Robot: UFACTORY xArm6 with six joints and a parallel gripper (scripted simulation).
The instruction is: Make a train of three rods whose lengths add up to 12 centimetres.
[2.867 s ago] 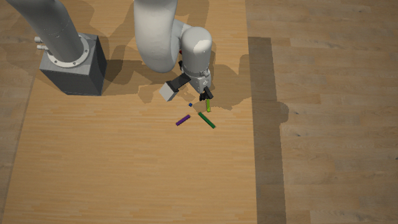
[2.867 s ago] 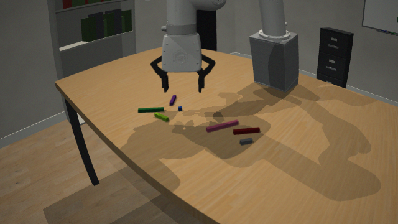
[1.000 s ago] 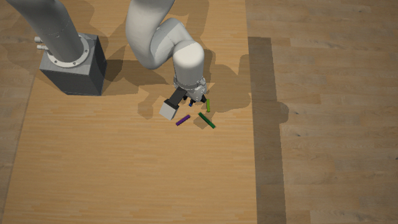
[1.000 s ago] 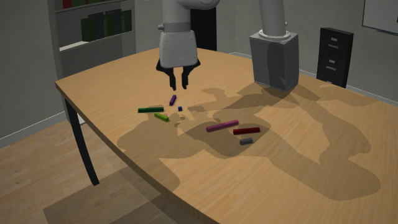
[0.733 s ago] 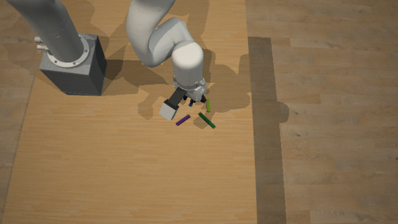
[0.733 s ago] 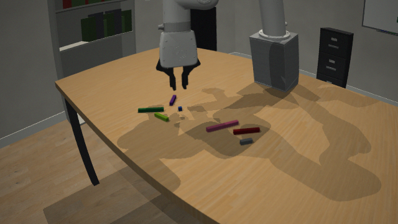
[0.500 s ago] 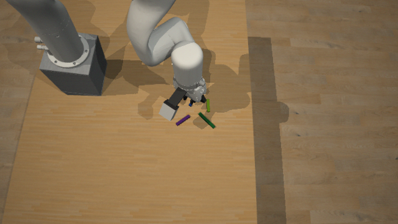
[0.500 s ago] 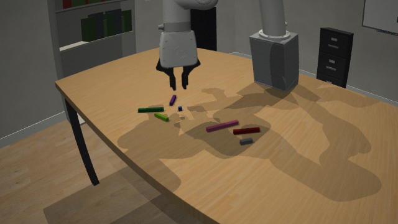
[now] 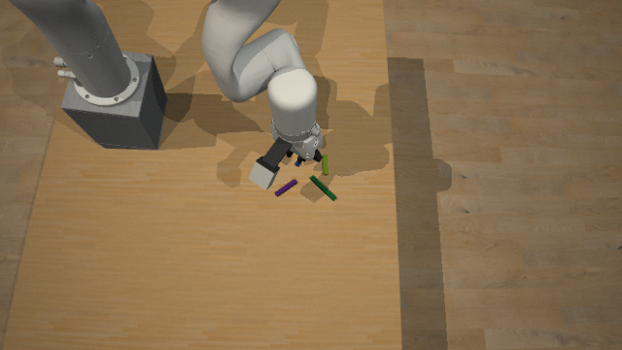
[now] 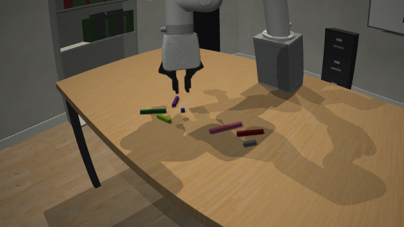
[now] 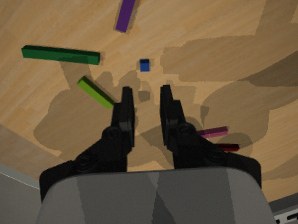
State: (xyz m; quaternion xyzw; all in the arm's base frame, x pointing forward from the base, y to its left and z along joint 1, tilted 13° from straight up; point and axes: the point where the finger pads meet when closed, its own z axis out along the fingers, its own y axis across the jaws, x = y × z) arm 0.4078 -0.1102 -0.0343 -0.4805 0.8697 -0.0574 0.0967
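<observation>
Right now my hand is 80 mm above the blue rod. Round my hand: green rod (60 mm ahead, 60 mm to the right, 80 mm below); then purple rod (30 mm behind, 60 mm to the right, 80 mm below); then lime rod (70 mm ahead, 80 mm below).
</observation>
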